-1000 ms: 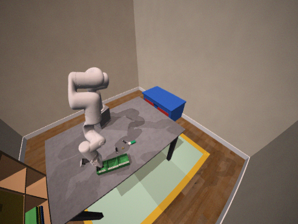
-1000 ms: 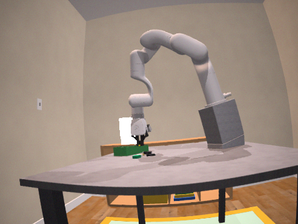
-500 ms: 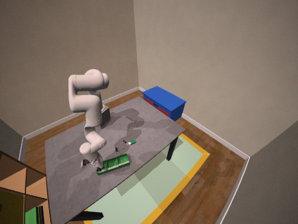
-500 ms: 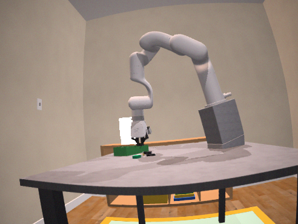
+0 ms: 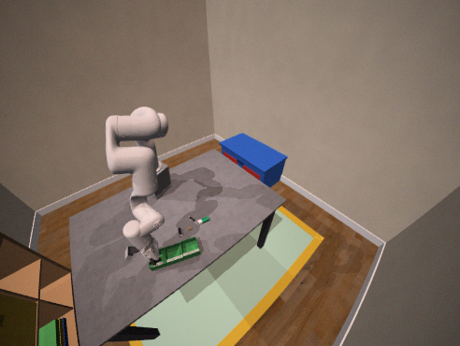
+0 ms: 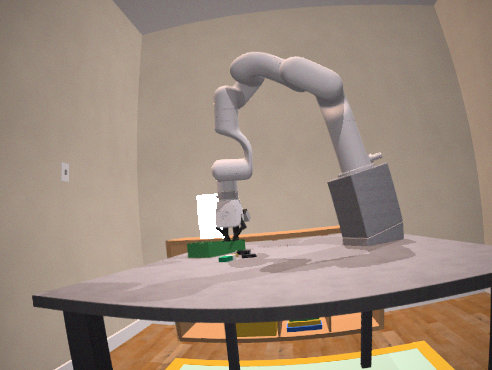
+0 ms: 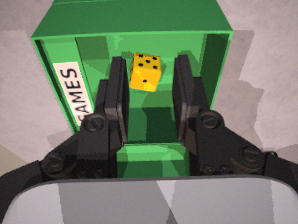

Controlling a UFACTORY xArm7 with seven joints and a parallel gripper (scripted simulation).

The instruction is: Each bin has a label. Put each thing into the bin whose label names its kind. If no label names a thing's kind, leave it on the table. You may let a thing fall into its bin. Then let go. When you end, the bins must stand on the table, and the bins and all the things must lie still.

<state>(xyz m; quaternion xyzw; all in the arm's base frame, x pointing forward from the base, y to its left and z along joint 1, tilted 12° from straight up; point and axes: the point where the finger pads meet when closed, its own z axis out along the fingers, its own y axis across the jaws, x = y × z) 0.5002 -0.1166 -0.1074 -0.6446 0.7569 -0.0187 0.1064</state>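
My hand is 20 cm to the right of the yellow nut, 9 cm past it and 3 cm above it. Also, from my hand: black cylinder: 15 cm to the left, 9 cm behind, 3 cm below; green three-compartment bin: 8 cm to the left, 2 cm ahead, 1 cm below; small black object: 24 cm to the left, 14 cm behind, 3 cm below.
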